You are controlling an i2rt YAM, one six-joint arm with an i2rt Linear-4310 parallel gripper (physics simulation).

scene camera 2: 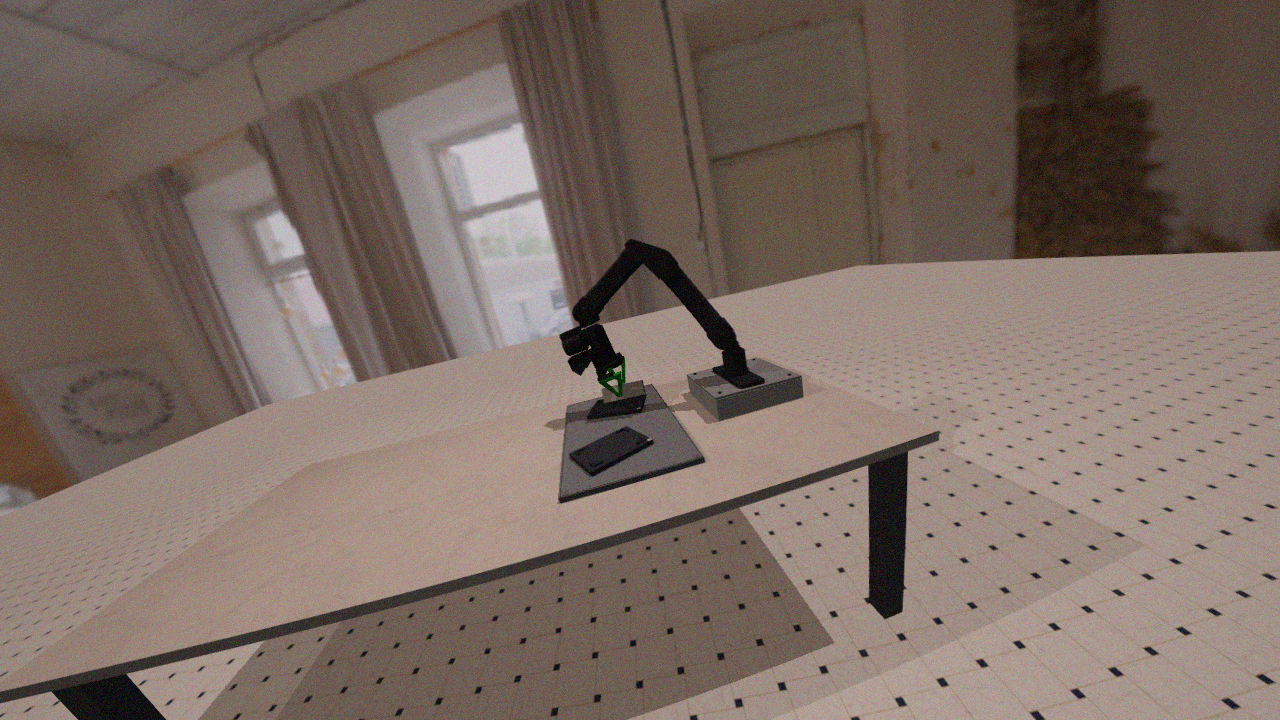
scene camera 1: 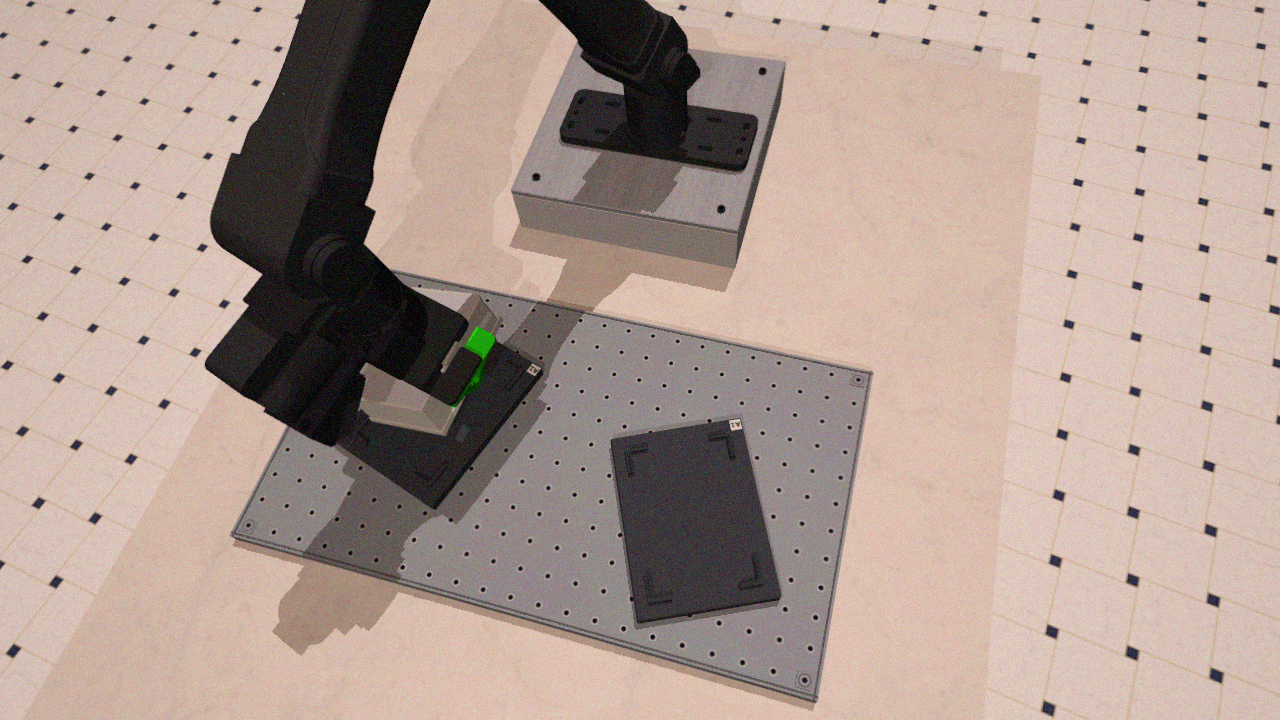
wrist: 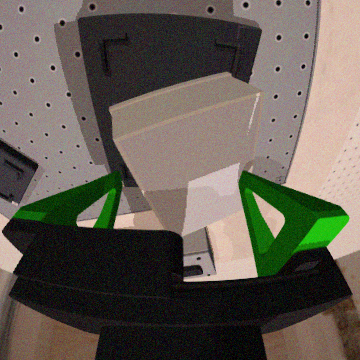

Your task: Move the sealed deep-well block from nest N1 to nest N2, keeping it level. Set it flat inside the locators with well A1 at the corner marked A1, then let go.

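Frame: origin at the arm's base, x right, y ahead, z up, level; centimetres.
Where they show: gripper, fingertip midpoint: (scene camera 2: 622, 389) (scene camera 1: 434, 360) (wrist: 179, 177); arm's base, origin of the base link: (scene camera 2: 736, 376) (scene camera 1: 658, 132).
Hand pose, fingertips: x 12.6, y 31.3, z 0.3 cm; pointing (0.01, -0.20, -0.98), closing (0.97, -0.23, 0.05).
Things, the pixels of their top centre, and the offset from my fingertips. "spot": a spot on its surface instead. Level surfaces: height alone.
- dark plate, middle of its top: (wrist: 167, 129) (scene camera 1: 437, 400) (scene camera 2: 616, 402) dx -0.3, dy +2.4, dz -3.4 cm
- Nest N2, middle of its top: (scene camera 1: 691, 511) (scene camera 2: 609, 444) dx -25.9, dy +6.8, dz -3.4 cm
- A1 label, surface spot: (scene camera 1: 735, 424) spot: dx -27.7, dy -2.4, dz -4.0 cm
- grey perforated board, middle of its top: (scene camera 1: 561, 450) (wrist: 53, 143) (scene camera 2: 618, 424) dx -12.7, dy +3.7, dz -5.1 cm
- pale table, its level: dz -6.5 cm
The pale, sealed deep-well block (scene camera 1: 407, 404) (scene camera 2: 634, 390) (wrist: 190, 142) is at nest N1, a dark plate (scene camera 1: 483, 434) (wrist: 160, 52), turned askew to it in the wrist view. I cannot tell whether it sits flat. My gripper (wrist: 179, 177) (scene camera 2: 614, 391) is open, its green fingers at either side of the block's near part in the wrist view, with gaps beside it. In scene camera 1 the arm hides one finger and much of the block. Nest N2 (scene camera 1: 698, 519) (scene camera 2: 611, 450) (wrist: 15, 172) is an empty dark plate with corner locators and an A1 label (scene camera 1: 735, 424). The block's well A1 cannot be made out.
Both nests are on a grey perforated board (scene camera 1: 554, 465) (scene camera 2: 666, 447). The arm's metal base block (scene camera 1: 626, 219) (scene camera 2: 756, 395) stands behind the board. The pale table (scene camera 1: 930, 268) (scene camera 2: 402, 528) extends around them.
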